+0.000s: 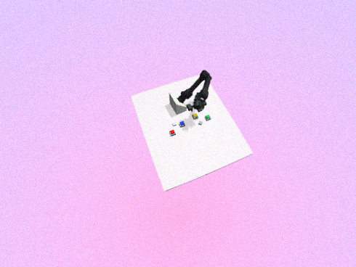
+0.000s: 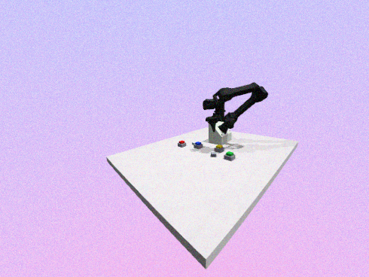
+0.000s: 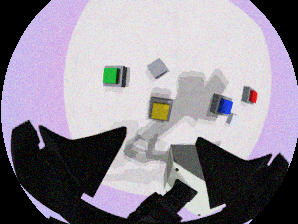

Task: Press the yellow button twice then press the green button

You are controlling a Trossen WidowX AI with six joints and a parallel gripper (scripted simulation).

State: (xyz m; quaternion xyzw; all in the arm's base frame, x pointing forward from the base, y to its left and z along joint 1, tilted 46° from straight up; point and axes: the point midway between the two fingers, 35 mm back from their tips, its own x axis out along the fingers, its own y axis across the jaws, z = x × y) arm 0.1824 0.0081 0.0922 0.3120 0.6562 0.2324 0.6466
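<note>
My gripper tip is 90 mm above the yellow button. Round my gripper tip: small grey block: 90 mm ahead, 10 mm to the left, 110 mm below; blue button: 20 mm ahead, 160 mm to the right, 90 mm below; green button: 80 mm ahead, 110 mm to the left, 90 mm below.
</note>
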